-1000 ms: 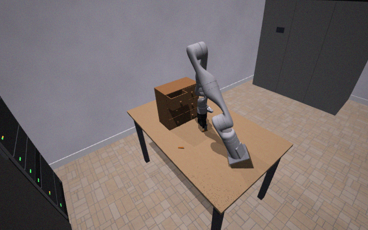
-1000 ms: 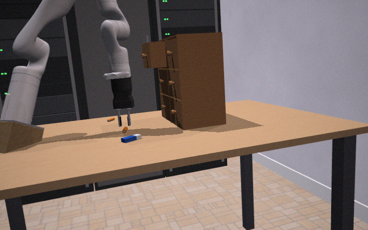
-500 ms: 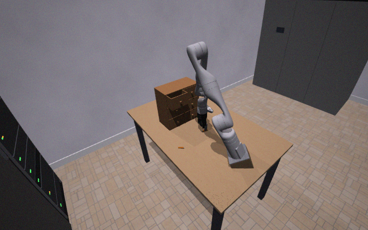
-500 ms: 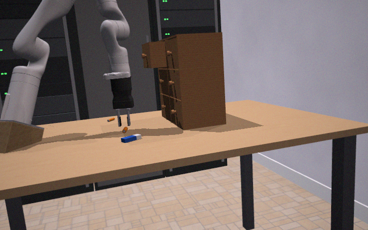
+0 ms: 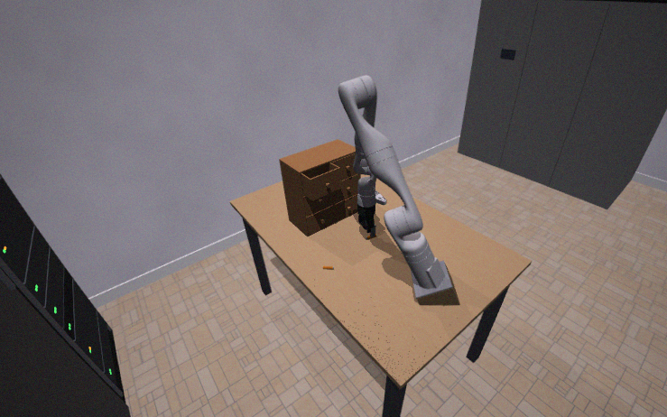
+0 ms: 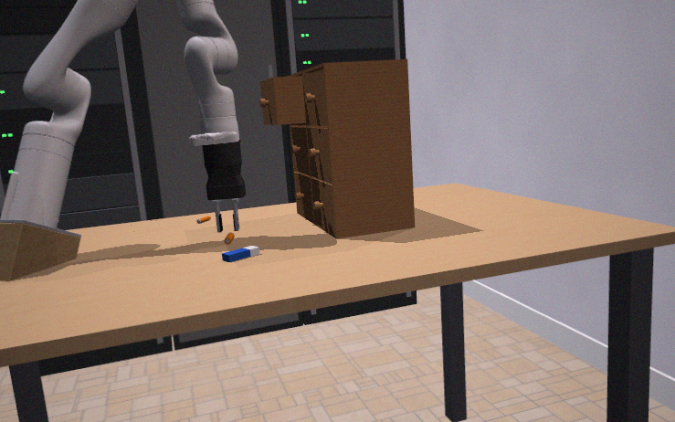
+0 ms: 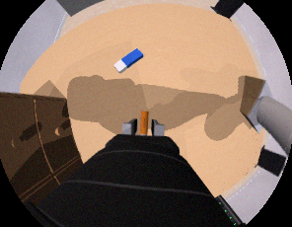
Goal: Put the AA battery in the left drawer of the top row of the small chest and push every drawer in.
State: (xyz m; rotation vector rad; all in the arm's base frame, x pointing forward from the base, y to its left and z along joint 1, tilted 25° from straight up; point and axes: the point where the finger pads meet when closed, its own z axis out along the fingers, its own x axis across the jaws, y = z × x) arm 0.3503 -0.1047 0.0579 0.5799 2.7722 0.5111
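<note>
Right now my hand is 30 mm above the orange AA battery. Round my hand: white eraser: 140 mm to the right, 30 mm below.
</note>
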